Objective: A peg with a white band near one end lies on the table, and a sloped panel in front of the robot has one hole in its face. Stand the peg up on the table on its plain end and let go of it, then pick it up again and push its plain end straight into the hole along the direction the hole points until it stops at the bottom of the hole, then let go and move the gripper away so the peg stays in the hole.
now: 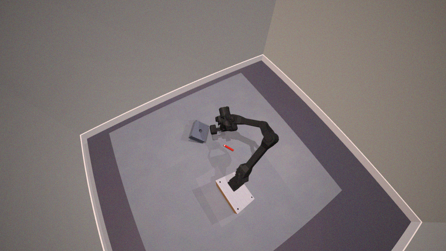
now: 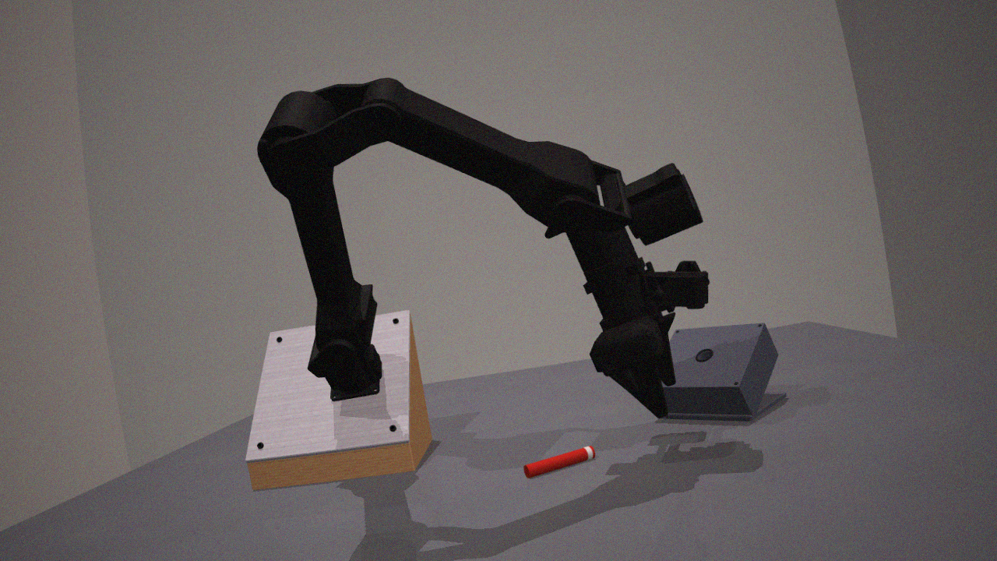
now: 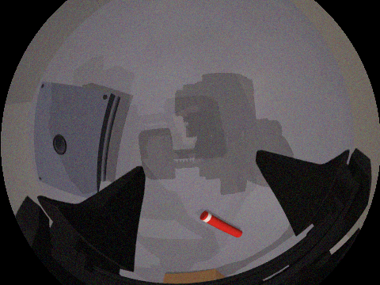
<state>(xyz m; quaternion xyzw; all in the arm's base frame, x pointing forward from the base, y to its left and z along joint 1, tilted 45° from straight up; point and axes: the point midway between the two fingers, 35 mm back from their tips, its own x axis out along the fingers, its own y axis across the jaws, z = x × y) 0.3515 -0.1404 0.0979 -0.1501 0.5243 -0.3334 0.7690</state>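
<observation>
My gripper tip is 100 mm past the red peg, 50 mm above it and 30 mm to the right of it. The rest, counted from my gripper tip: grey sloped panel: 140 mm to the left, 90 mm ahead, 10 mm below.
</observation>
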